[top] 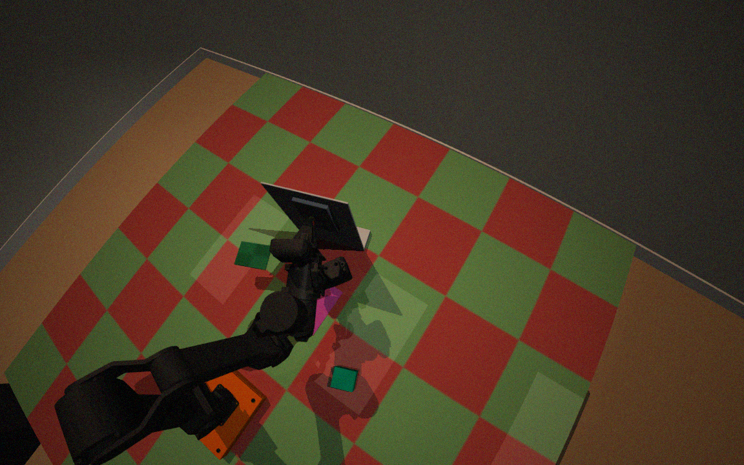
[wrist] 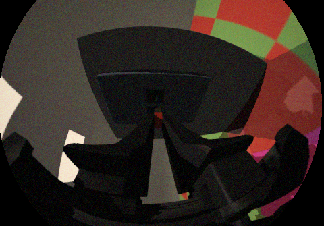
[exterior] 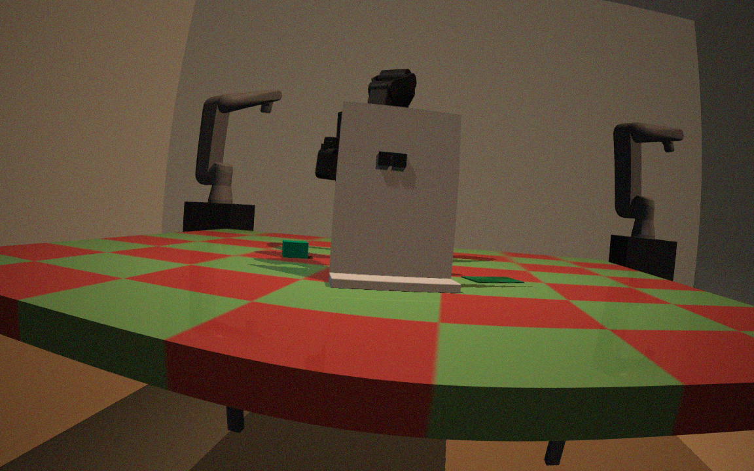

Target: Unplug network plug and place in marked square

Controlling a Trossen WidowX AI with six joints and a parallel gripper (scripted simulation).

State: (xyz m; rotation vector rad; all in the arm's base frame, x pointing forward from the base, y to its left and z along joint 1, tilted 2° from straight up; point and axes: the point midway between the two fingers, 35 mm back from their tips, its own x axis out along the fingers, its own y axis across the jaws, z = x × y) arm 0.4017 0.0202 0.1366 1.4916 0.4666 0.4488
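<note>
The magenta marked square lies 170 mm below my gripper tip, 130 mm behind it and 40 mm to the right of it. Round my gripper tip: flat green patch 170 mm below, 160 mm to the left, 130 mm behind; then grey upright panel 60 mm below, 30 mm ahead; then green cube 220 mm to the right, 210 mm behind, 150 mm below.
</note>
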